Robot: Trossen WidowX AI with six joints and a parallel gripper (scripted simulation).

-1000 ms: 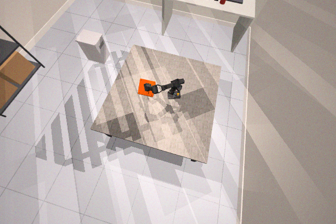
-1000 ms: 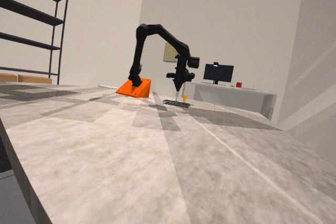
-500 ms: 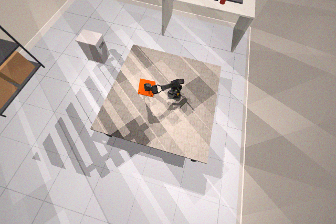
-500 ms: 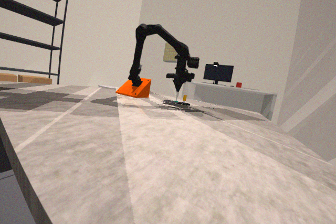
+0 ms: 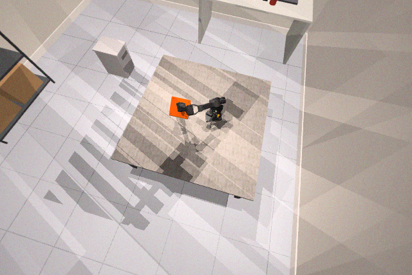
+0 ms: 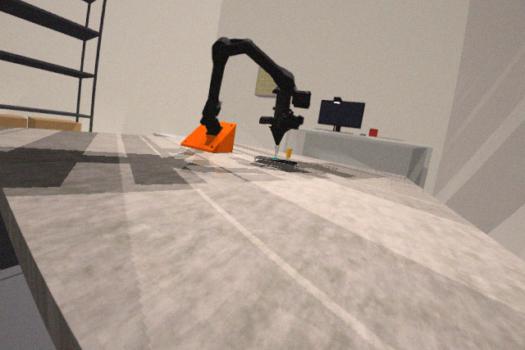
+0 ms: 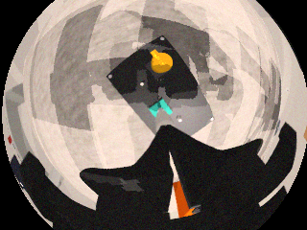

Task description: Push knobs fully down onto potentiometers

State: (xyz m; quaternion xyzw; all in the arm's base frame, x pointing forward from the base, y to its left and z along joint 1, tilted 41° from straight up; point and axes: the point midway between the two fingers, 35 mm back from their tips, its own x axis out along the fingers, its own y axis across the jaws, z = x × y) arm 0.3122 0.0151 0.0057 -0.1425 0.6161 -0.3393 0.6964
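My gripper tip is 60 mm short of the orange knob, 20 mm to the left of it and 20 mm above it. The rest, counted from my gripper tip: white knob (20 mm below).
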